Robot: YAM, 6 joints.
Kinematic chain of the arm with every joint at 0, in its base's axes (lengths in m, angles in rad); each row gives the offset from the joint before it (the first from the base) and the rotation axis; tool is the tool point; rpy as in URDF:
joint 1: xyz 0 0 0.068 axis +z
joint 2: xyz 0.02 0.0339 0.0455 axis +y
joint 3: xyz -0.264 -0.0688 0 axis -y
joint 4: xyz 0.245 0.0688 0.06 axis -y
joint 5: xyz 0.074 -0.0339 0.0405 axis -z
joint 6: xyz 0.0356 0 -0.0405 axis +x
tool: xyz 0 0 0 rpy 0 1.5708 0
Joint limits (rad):
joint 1: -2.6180..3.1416
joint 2: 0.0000..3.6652
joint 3: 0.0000..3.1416
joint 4: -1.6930..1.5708
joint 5: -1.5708..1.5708
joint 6: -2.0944..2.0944
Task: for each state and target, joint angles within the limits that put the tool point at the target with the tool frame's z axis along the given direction. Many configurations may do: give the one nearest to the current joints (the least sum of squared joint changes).
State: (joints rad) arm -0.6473 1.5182 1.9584 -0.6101 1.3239 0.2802
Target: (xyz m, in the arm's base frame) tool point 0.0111 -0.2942 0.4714 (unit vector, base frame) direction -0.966 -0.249 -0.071
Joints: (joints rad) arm -1.4127 1.5740 1.9273 -1.0012 1.4529 0.2802
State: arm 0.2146 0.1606 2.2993 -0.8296 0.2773 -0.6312
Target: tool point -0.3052 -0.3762 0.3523 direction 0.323 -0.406 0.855
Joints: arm 0.8517 0.1265 2.6138 -0.8085 0.5357 -0.6312
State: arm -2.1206 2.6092 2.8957 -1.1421 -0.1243 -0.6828
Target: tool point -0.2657 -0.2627 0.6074 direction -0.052 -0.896 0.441
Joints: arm -2.4229 2.2420 3.1400 -0.2865 -0.6947 -0.6828
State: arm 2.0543 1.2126 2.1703 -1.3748 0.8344 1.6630
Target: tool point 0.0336 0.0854 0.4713 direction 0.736 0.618 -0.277
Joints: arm 1.4546 0.8291 1.5062 -1.0542 0.7198 1.6630
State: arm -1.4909 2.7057 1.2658 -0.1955 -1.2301 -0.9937
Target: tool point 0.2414 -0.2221 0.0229 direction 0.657 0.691 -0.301
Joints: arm -0.8471 2.3148 1.1409 -0.6651 -1.2533 -0.9937
